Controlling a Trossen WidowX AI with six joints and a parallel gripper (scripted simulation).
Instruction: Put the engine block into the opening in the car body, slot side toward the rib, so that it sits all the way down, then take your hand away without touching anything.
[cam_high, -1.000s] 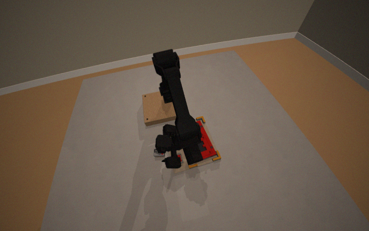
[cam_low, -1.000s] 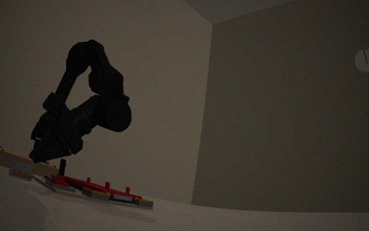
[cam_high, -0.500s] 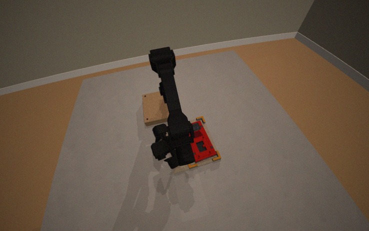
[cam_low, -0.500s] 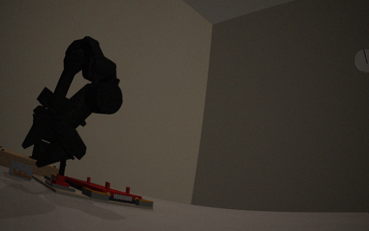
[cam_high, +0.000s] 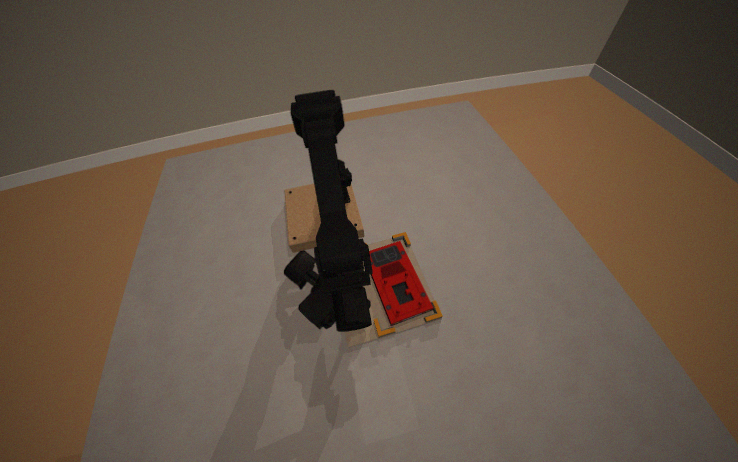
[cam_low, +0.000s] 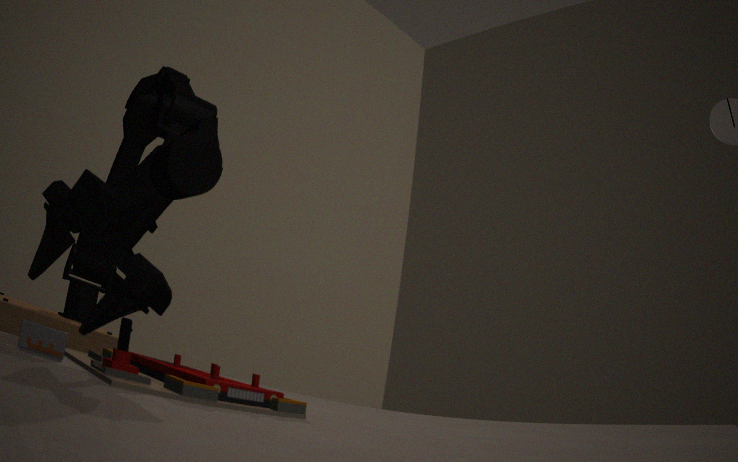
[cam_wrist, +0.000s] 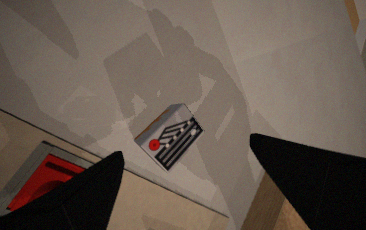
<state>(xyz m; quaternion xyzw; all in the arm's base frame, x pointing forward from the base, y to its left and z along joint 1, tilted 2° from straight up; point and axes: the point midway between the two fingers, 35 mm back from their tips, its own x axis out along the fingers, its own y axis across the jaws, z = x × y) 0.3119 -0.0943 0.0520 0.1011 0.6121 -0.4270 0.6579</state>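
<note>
Right now my gripper tip is 40 mm above the engine block and 10 mm past it. The rest, counted from my gripper tip: black peg (70 mm to the left, 50 mm ahead, 20 mm below).
</note>
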